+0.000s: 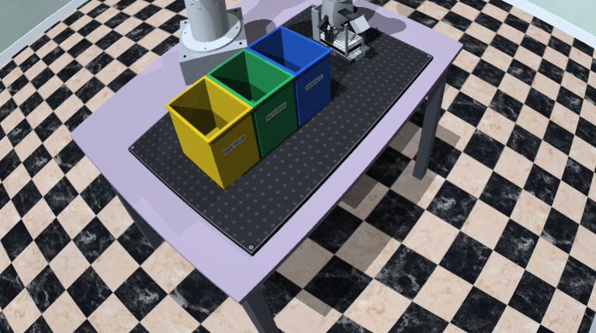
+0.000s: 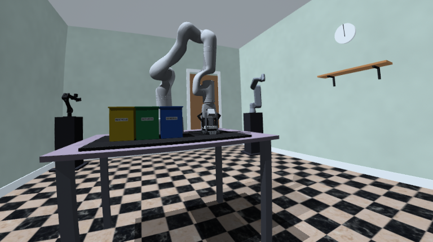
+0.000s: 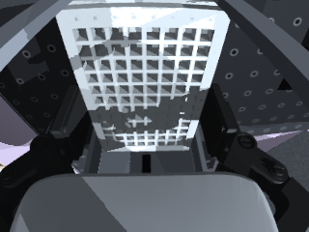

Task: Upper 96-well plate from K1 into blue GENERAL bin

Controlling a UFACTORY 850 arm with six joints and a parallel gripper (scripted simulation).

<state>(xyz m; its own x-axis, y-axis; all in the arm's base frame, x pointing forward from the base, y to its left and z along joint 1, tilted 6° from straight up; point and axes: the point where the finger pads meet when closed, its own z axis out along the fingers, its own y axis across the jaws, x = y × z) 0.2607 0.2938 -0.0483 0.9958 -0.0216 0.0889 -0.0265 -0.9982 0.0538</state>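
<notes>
Now: the white 96-well plate 10 mm below my hand. Round my hand: blue bin 270 mm to the right, 70 mm ahead, 40 mm above; green bin 400 mm to the right, 80 mm ahead, 40 mm above; dark plate 20 mm below.
</notes>
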